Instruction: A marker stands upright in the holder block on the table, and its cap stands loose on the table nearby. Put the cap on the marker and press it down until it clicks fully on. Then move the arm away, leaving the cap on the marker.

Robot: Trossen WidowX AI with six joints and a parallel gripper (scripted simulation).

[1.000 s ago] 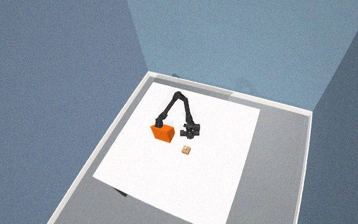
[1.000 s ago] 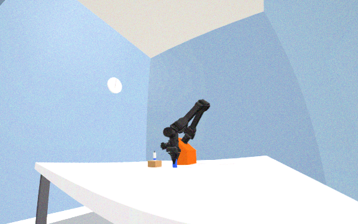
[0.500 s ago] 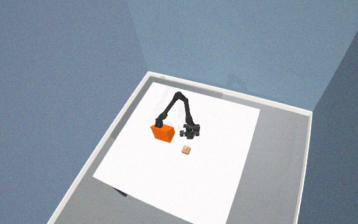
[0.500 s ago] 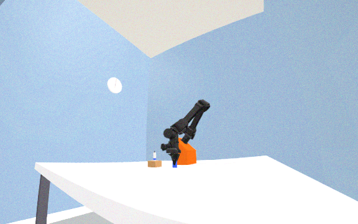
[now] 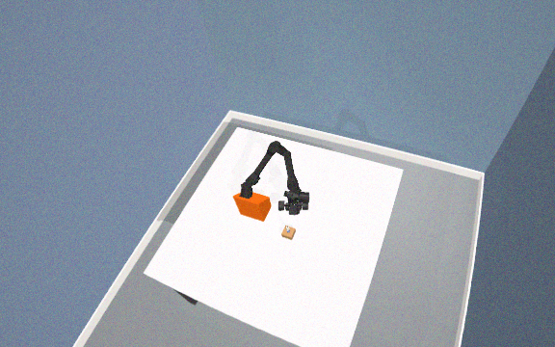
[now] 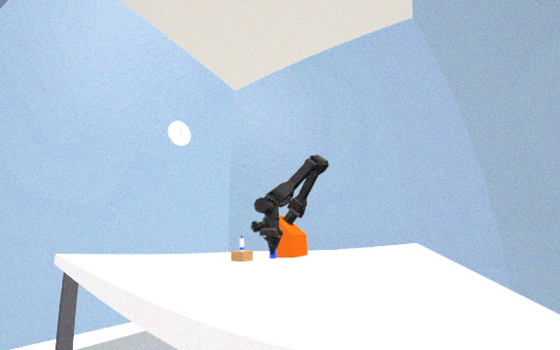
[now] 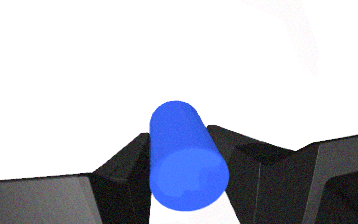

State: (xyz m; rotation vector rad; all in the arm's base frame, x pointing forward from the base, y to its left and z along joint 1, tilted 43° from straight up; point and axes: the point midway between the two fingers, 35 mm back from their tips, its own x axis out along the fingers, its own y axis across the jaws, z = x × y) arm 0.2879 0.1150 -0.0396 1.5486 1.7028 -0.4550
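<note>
Right now my gripper tip is 140 mm to the left of the tan holder block, 10 mm short of it and 10 mm above it. Round my gripper tip: blue cap: 10 mm above.
</note>
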